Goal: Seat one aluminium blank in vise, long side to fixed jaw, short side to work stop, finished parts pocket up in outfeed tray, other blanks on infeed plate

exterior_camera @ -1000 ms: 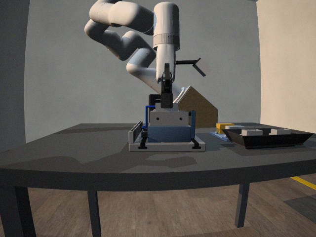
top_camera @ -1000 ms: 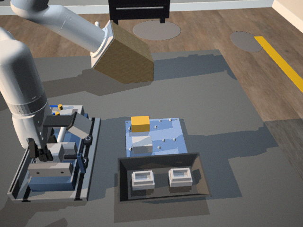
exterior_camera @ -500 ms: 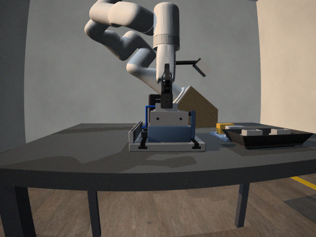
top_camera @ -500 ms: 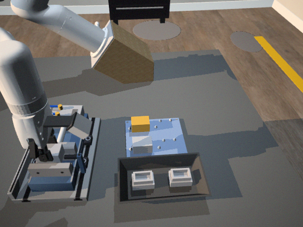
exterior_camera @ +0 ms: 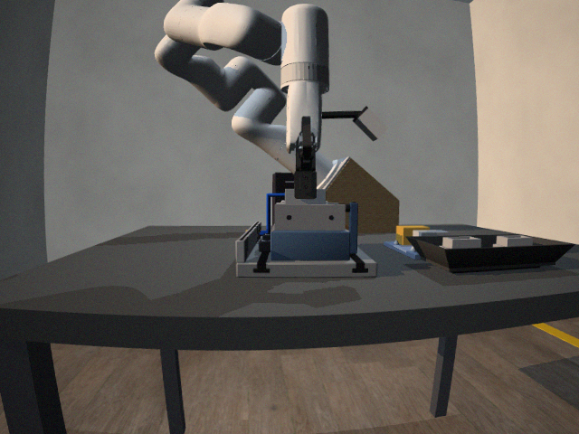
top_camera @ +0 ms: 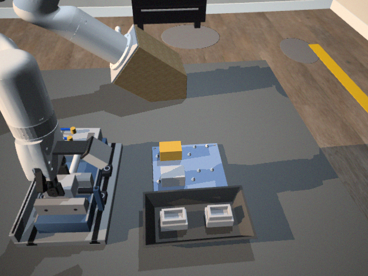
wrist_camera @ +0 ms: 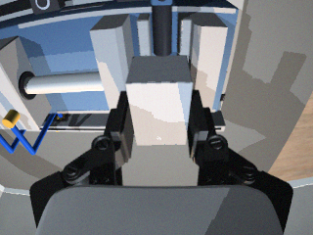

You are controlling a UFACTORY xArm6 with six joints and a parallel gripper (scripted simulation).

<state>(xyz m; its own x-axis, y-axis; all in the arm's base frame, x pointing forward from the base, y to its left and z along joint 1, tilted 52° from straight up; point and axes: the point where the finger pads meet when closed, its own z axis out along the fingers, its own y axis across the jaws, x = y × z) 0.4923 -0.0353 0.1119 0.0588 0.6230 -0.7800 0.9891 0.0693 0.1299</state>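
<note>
The fixed jaw is 3 cm ahead of my hand and 5 cm below it. Also, from my hand: cylinder block (16 cm behind, 2 cm to the left, 5 cm below); then work stop rod (1 cm ahead, 5 cm to the left, 3 cm below); then cylinder rod (8 cm behind, 1 cm to the left, 5 cm below).
</note>
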